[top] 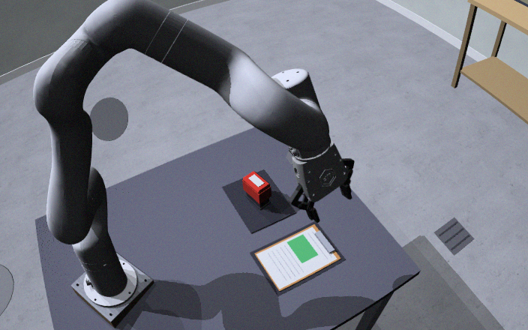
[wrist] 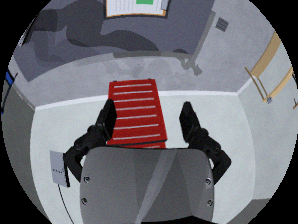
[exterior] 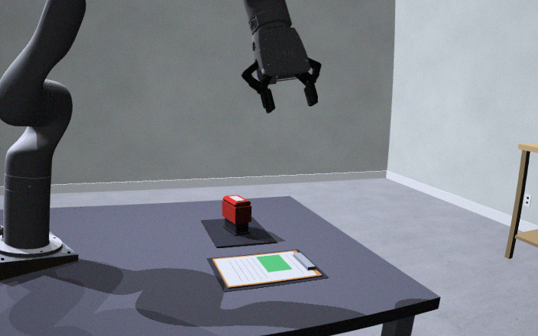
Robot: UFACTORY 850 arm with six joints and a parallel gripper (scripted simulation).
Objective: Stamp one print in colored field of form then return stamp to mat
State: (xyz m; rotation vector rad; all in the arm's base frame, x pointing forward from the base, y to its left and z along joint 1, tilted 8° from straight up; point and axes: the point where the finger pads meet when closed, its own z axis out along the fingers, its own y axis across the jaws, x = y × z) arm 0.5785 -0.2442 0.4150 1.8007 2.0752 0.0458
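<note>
The red stamp lies 380 mm to the left of my hand, 350 mm below it and 50 mm behind it. Round my hand: dark mat: 400 mm below, 380 mm to the left, 50 mm behind; then form: 390 mm below, 130 mm to the left.
</note>
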